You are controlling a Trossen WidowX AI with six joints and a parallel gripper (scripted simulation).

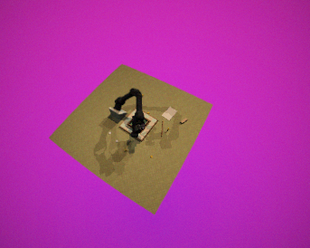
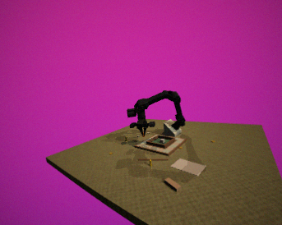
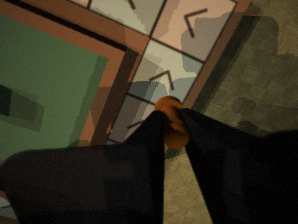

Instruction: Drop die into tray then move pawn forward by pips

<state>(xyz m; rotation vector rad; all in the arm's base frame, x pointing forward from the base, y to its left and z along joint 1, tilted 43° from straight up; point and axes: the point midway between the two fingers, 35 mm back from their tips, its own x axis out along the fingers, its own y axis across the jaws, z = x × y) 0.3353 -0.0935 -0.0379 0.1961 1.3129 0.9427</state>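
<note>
The white die is 120 mm to the left of my gripper tip, 60 mm behind it and 40 mm below it. Round my gripper tip: green dice tray (110 mm to the left, 60 mm below, 60 mm behind); orange pawn (10 mm above); thin stick (200 mm to the left, 160 mm ahead, 70 mm below).
</note>
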